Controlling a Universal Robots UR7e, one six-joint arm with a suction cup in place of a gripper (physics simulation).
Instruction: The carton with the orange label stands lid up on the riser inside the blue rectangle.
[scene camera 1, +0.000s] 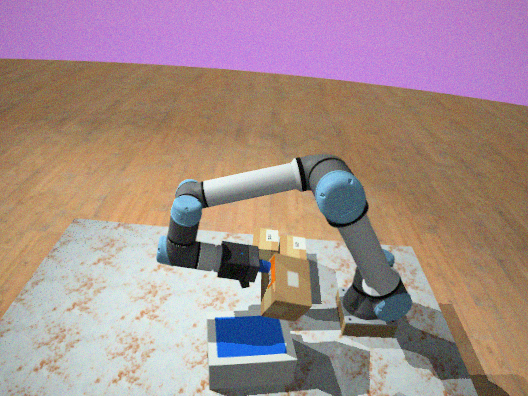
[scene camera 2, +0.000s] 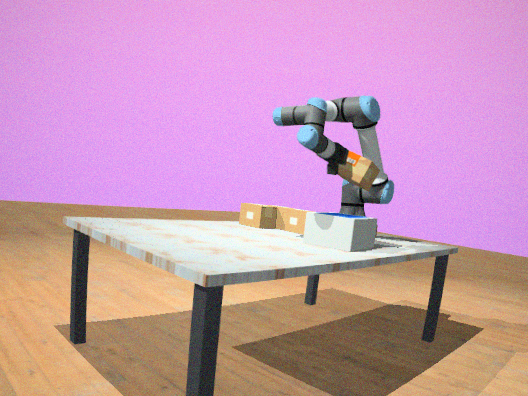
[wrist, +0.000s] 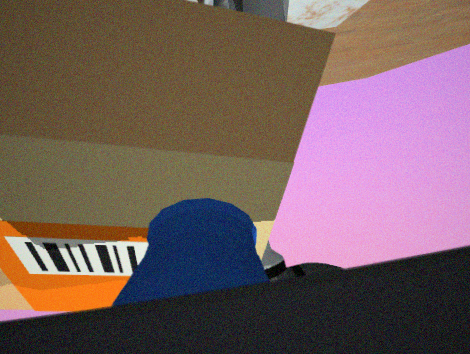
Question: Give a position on a riser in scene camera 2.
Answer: At 346, 232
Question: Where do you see my suction cup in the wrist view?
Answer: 197, 245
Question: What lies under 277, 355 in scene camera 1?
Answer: A riser.
